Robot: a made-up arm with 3 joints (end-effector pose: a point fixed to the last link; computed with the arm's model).
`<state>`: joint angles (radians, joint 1 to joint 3).
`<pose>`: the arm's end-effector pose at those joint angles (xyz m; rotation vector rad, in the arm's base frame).
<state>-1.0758 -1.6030 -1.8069</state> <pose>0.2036 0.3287 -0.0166 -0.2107 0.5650 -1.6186</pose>
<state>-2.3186 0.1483 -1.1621</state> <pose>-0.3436 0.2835 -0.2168 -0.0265 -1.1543 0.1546</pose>
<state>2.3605 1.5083 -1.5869</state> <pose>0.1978 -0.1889 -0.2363 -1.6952 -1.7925 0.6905</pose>
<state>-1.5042 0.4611 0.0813</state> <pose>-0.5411 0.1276 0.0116 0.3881 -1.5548 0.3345</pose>
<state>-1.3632 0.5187 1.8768</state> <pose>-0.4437 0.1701 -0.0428 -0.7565 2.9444 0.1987</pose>
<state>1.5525 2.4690 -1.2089</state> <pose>-0.0340 -0.3262 -0.0105 2.8114 0.9795 -0.4878</pose>
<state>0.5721 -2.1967 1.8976</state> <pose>-0.3068 0.1403 -0.1234 -0.7572 -0.7222 2.1685</pose>
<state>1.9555 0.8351 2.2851</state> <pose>0.4278 0.0851 0.0280 -0.4380 -0.3102 -0.7152</pose>
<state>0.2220 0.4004 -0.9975</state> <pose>0.1436 0.1792 0.4989 0.3944 1.2023 0.1611</pose>
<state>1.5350 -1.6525 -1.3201</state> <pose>-0.2199 0.3699 -0.0208 -2.1655 1.9864 0.2336</pose>
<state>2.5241 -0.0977 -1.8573</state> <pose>0.1284 0.3587 -0.2228 0.1078 -1.9001 -0.0373</pose>
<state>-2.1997 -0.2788 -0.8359</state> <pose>-0.2906 0.4253 -0.1378 -0.0160 -1.3544 -0.3011</pose>
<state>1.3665 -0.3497 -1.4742</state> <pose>0.2560 0.4212 0.0371 -0.4997 2.8010 -0.0269</pose>
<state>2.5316 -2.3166 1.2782</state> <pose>-0.0657 0.1474 0.4244 0.7878 0.6165 2.2695</pose>
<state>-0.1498 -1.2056 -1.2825</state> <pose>0.0598 0.4669 -0.0199 -0.9545 0.9864 -0.8307</pose>
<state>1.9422 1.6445 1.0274</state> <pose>0.3263 -0.2970 0.0767 0.1453 0.6937 -1.6849</pose>
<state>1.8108 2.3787 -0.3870</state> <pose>-0.0438 -0.3807 0.0606 1.9974 0.9425 -1.7235</pose>
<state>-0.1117 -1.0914 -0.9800</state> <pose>0.0383 0.5071 0.0359 -0.9602 0.7783 -0.5832</pose>
